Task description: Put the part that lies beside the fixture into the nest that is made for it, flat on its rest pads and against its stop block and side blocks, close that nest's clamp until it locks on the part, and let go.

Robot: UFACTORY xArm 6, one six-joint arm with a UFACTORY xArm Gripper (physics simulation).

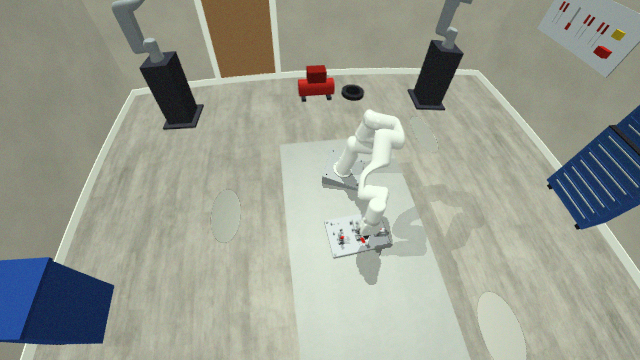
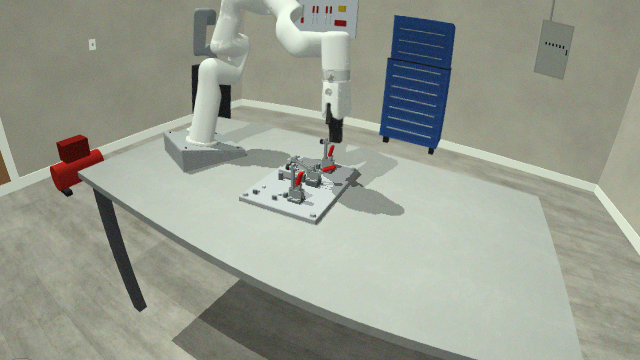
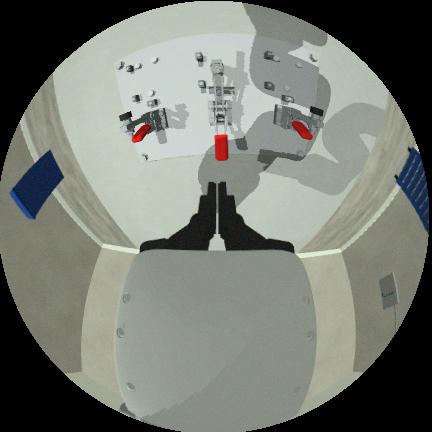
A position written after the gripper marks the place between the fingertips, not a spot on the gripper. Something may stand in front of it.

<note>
In view: the gripper (image 2: 335, 142), a grey part (image 3: 227, 54) and a red-handled toggle clamp (image 3: 218, 110).
The gripper is seen too in image 3 (image 3: 216, 193).
</note>
